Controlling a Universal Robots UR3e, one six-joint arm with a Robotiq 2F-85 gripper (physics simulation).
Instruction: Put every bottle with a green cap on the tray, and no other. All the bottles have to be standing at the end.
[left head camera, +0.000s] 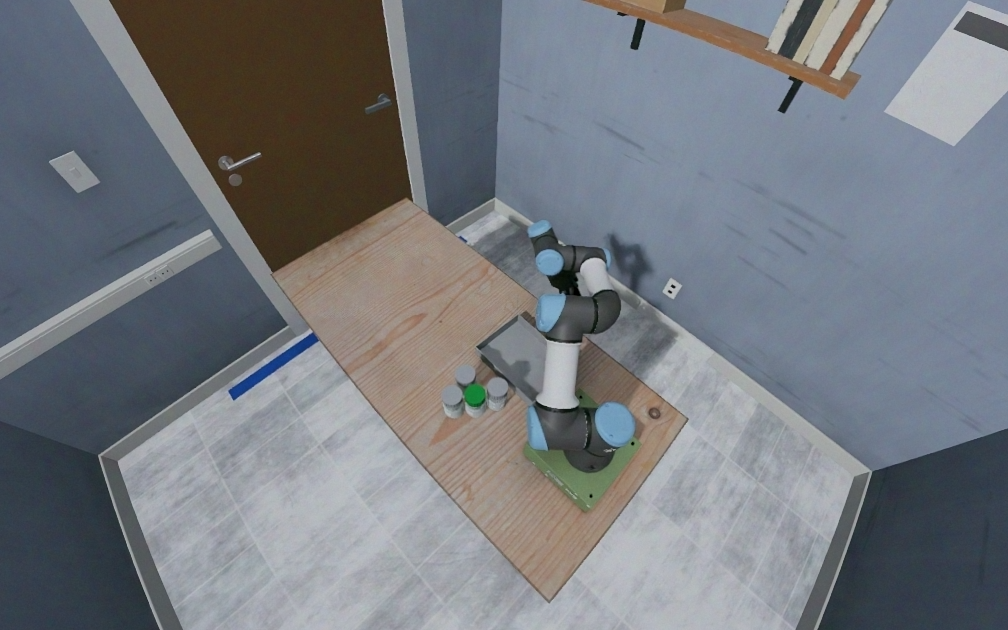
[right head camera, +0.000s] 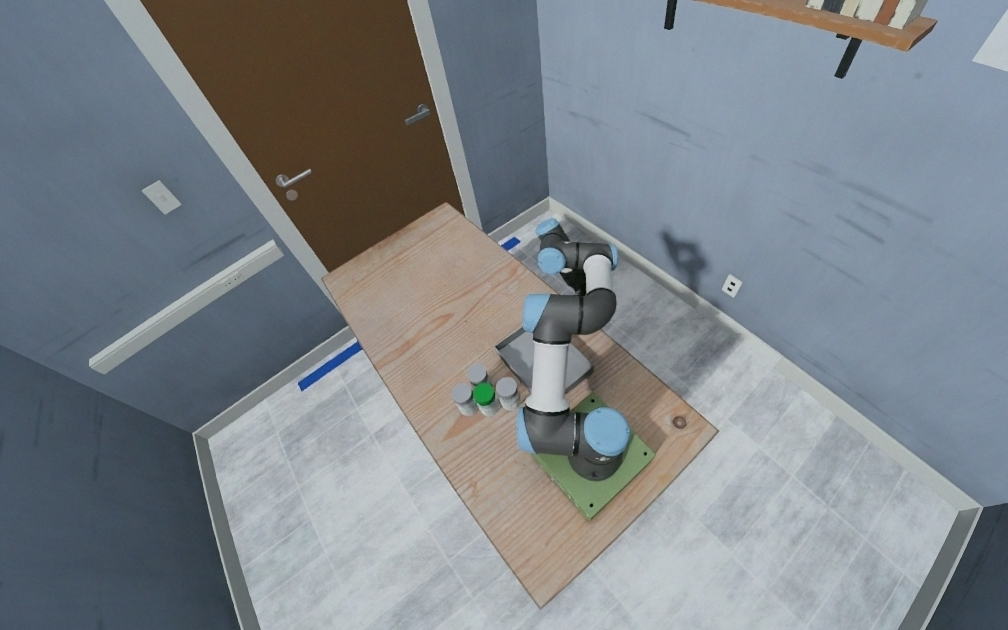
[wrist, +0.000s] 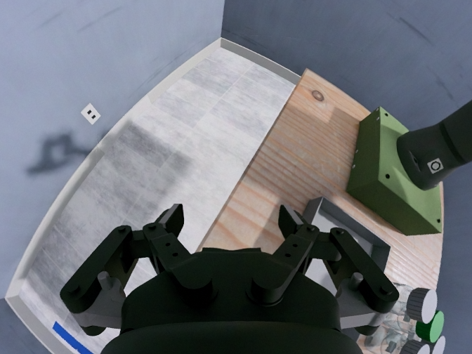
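Pixels of known places: arm's base, origin of its link: (left head camera: 587, 447) (right head camera: 594, 453).
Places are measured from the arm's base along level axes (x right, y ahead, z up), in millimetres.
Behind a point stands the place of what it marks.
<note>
A bottle with a green cap (left head camera: 475, 395) @(x -117, y 286, z 30 mm) (right head camera: 483, 395) @(x -119, y 284, z 30 mm) (wrist: 430, 326) stands on the wooden table, close among three bottles with grey caps. One grey-capped bottle (left head camera: 497, 392) @(x -70, y 254, z 30 mm) (right head camera: 507, 392) @(x -67, y 250, z 30 mm) (wrist: 421, 305) is between it and the tray, another (left head camera: 452, 399) @(x -167, y 318, z 30 mm) (right head camera: 463, 397) @(x -163, y 313, z 30 mm) is on its left, and a third (left head camera: 465, 375) @(x -99, y 346, z 30 mm) (right head camera: 477, 375) @(x -98, y 341, z 30 mm) is behind it. The grey tray (left head camera: 499, 363) @(x 31, y 347, z -73 mm) (right head camera: 579, 358) @(x 176, y 238, z -68 mm) (wrist: 353, 218) lies beside the bottles, partly hidden by the arm in both head views. My gripper (wrist: 231, 214) is open and empty, high up beyond the table's edge.
The arm's green base block (left head camera: 555, 478) @(x -107, y 6, z -31 mm) (right head camera: 562, 484) @(x -105, y -6, z 3 mm) (wrist: 367, 155) stands on the wooden table (left head camera: 356, 297) @(x -153, y 854, z -76 mm) (right head camera: 401, 297) @(x -123, y 832, z -76 mm) (wrist: 280, 145) near the tray. The arm reaches over the tray. A wall shelf (left head camera: 713, 33) (right head camera: 802, 16) with books is high on the wall.
</note>
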